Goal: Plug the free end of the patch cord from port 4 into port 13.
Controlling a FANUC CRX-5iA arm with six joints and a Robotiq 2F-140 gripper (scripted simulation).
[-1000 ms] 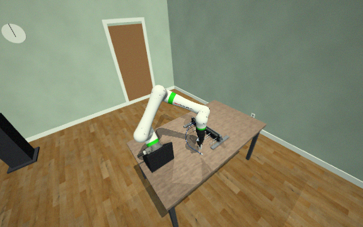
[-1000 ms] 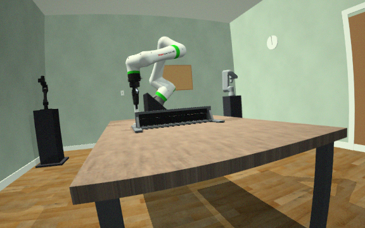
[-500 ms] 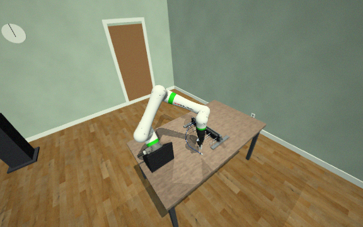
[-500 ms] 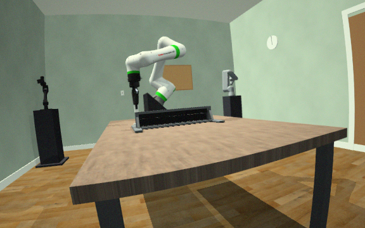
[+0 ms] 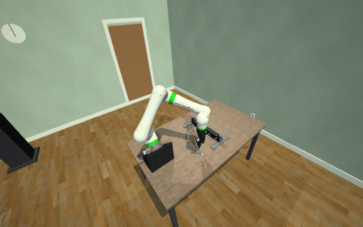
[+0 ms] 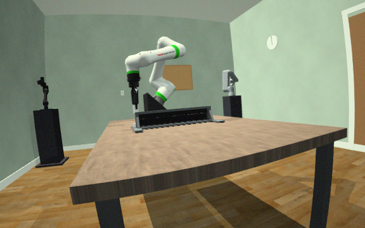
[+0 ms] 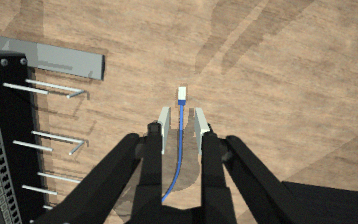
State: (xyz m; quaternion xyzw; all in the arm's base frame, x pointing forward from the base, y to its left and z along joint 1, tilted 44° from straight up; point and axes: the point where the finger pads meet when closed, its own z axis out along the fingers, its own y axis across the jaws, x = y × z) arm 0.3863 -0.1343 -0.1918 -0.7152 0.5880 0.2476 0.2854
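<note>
Right now my hand is 110 mm above the free end of patch cord and 10 mm to the left of it.
</note>
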